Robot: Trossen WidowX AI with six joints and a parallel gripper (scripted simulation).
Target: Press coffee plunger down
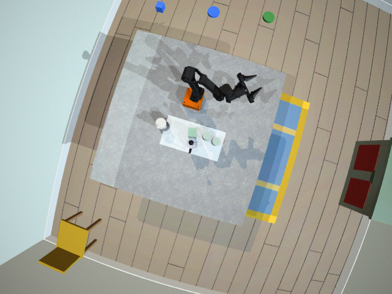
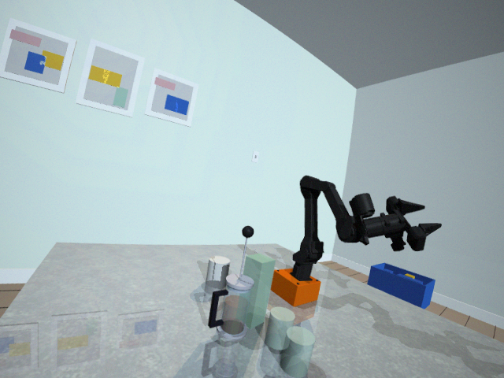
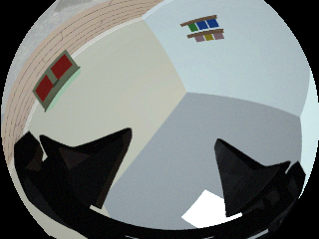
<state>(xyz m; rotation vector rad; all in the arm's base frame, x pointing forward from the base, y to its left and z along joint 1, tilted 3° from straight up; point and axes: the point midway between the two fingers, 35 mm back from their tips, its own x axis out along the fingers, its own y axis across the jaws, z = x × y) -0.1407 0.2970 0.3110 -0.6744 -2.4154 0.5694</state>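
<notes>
Right now my gripper tip is 51 cm short of the glass coffee press, 25 cm above it and 19 cm to the left of it. The rest, counted from my gripper tip: tall pale green block (42 cm ahead, 29 cm below, 22 cm to the right); white cylinder (46 cm to the right, 46 cm ahead, 34 cm below).
</notes>
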